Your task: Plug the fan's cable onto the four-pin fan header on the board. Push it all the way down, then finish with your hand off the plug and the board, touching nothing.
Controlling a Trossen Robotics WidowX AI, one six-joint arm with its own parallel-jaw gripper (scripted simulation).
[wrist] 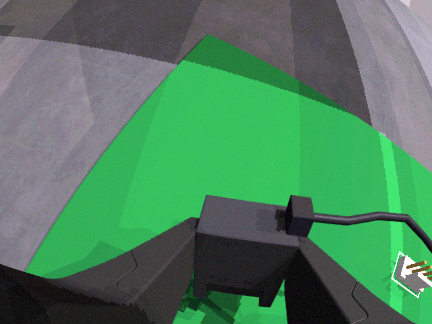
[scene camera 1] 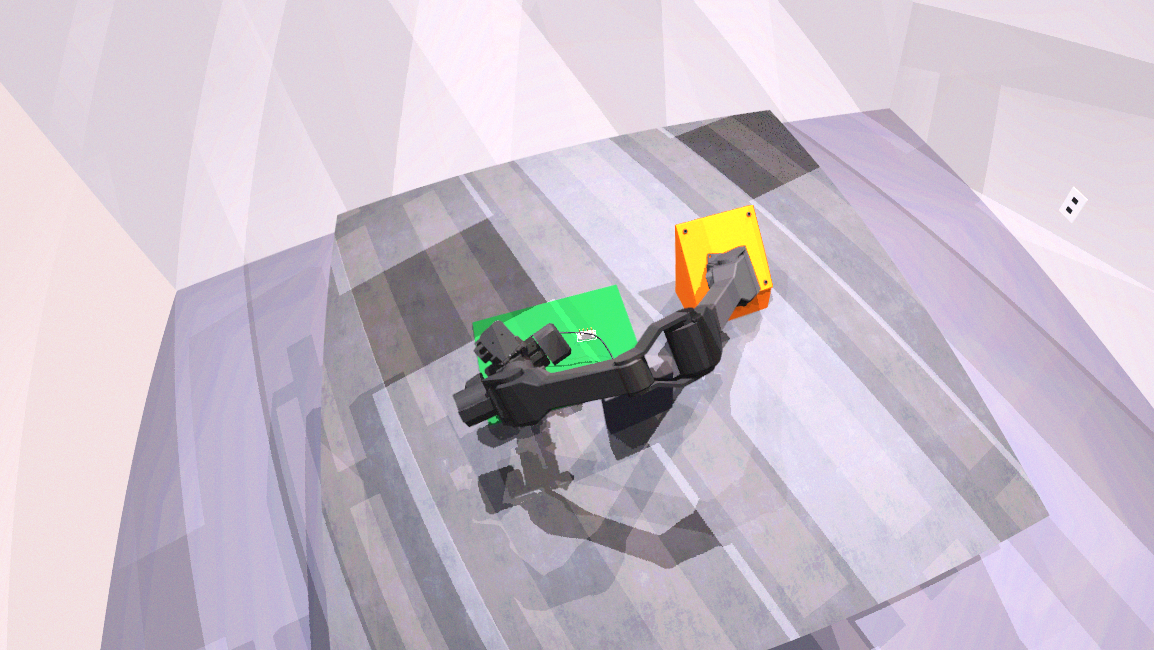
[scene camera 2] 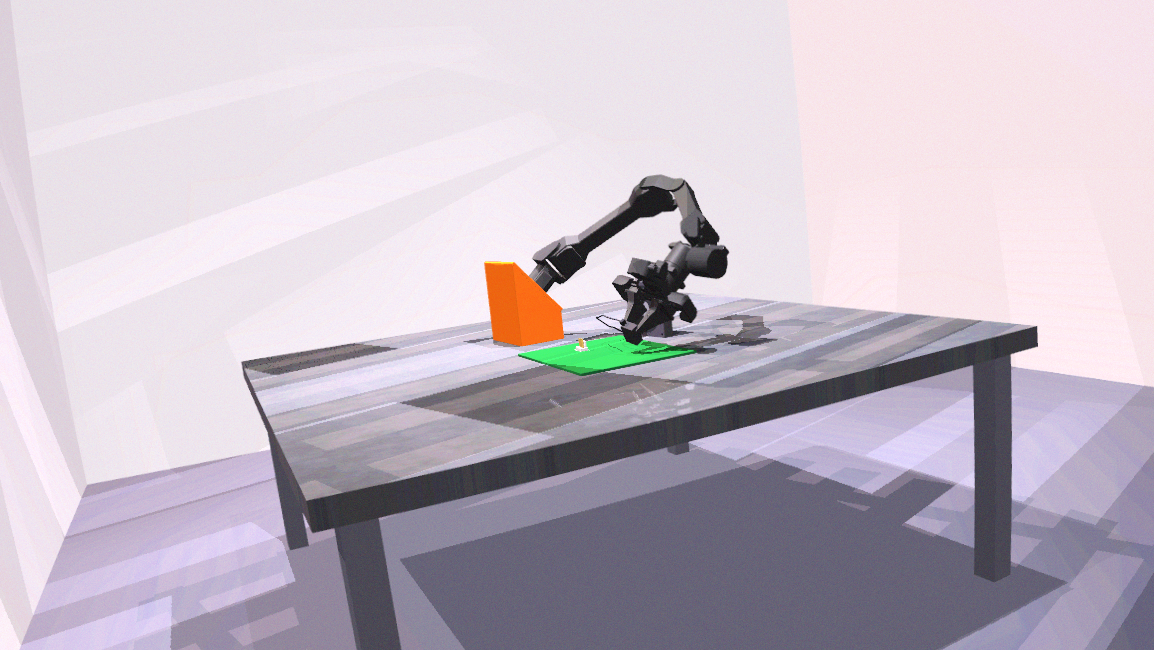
Scene:
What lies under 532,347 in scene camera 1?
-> My gripper.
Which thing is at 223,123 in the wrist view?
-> A green board.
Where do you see a green board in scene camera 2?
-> At 611,353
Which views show my gripper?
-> The wrist view, scene camera 1 and scene camera 2: all of them.

